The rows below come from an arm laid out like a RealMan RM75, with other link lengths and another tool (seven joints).
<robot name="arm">
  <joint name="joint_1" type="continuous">
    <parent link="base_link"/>
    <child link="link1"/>
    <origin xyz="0 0 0.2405" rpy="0 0 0"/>
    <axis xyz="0 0 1"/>
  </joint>
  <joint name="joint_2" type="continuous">
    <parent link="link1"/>
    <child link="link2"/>
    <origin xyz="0 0 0" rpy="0 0 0"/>
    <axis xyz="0 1 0"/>
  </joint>
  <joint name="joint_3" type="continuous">
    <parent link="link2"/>
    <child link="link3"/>
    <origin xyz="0 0 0.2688" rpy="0 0 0"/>
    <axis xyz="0 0 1"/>
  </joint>
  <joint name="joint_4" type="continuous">
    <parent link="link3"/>
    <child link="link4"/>
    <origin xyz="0 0 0" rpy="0 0 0"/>
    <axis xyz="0 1 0"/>
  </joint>
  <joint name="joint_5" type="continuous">
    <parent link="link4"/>
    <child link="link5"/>
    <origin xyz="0 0 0.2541" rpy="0 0 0"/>
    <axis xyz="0 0 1"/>
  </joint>
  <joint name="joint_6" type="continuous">
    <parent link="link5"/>
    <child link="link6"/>
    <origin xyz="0 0 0" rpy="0 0 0"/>
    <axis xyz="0 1 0"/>
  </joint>
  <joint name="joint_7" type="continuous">
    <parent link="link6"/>
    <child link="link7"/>
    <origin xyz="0 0 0.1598" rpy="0 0 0"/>
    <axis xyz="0 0 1"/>
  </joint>
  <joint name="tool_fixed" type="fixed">
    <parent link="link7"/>
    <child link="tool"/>
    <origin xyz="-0.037 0.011 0.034" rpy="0 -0.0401 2.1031"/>
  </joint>
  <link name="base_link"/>
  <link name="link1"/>
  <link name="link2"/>
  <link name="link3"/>
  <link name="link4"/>
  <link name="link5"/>
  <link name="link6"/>
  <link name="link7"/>
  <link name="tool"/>
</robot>
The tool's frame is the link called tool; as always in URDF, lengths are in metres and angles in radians. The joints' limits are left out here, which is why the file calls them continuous.
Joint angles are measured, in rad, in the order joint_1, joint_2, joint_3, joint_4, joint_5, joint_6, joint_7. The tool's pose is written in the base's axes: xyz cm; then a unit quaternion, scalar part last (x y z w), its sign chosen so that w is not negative. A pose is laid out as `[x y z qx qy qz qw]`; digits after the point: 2 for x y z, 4 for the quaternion.
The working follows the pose.
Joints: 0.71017, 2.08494, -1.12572, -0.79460, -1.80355, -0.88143, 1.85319
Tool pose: [13.90 53.02 -4.04 0.1910 -0.9145 -0.3555 0.0293]
Where each joint sits with the arm in this pose, in the base's axes (m; each line is computed from the numbers above, not from the rounded line before):
joint_1: 0.0000 0.0000 0.2405
joint_2: 0.0000 0.0000 0.2405
joint_3: 0.1775 0.1526 0.1083
joint_4: 0.1775 0.1526 0.1083
joint_5: 0.2174 0.4028 0.0887
joint_6: 0.2174 0.4028 0.0887
joint_7: 0.1812 0.5024 -0.0308
the tool: 0.1390 0.5302 -0.0404

